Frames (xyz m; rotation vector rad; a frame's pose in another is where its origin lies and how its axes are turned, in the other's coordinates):
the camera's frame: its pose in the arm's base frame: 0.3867 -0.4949 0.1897 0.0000 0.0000 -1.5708
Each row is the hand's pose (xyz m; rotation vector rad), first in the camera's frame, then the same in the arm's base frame.
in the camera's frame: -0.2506 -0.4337 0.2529 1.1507 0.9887 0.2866
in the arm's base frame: -0.0470 -0.2443 0.4426 1.5856 -0.1201 -0.9630
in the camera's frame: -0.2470 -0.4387 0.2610 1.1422 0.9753 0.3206
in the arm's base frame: -0.0520 -0.2479 0.4507 1.5628 -0.1232 -0.9372
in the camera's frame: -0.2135 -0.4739 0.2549 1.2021 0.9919 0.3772
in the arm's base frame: -0.0872 -0.2814 0.4446 1.6043 -0.1537 -0.8590
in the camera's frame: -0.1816 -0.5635 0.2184 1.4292 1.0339 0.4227
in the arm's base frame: -0.1768 -0.3133 0.4081 1.7785 -0.2854 -0.7194
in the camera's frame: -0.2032 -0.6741 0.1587 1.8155 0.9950 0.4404
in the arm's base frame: -0.2874 -0.2917 0.3484 2.0009 -0.5841 -0.5343
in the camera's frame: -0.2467 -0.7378 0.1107 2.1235 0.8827 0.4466
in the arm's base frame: -0.3511 -0.2482 0.3004 2.1155 -0.8732 -0.3817
